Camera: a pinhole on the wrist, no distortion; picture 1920 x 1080 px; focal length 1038.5 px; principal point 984.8 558.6 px. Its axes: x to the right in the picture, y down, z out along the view. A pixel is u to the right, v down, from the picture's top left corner.
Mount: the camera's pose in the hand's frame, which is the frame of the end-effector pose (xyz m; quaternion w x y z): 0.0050 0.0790 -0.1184 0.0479 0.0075 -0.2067 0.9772
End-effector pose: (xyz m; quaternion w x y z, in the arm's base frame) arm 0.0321 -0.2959 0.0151 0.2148 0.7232 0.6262 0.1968
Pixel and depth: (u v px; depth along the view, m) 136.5 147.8 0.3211
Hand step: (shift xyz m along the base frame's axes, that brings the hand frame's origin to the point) 0.1922 0.2550 -0.1534
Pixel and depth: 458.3 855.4 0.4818
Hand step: -0.0412 0.2460 -0.3575
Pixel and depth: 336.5 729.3 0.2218
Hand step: 0.0087 0.1396 -0.0832
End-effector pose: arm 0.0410 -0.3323 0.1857 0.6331 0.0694 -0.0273 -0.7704
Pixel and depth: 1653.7 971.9 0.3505
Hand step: -0.1420 0.2564 0.1469
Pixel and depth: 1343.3 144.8 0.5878
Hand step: 0.0304 0.1355 0.5370
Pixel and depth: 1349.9 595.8 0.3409
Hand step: -0.0627 0.1176 0.1912
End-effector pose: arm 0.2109 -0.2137 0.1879 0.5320 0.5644 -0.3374 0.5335
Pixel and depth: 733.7 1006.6 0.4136
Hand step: 0.3086 -0.1076 0.0443
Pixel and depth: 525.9 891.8 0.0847
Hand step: -0.0207 0.0550 0.0345
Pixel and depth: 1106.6 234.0 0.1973
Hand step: -0.0357 -0.0985 0.0131
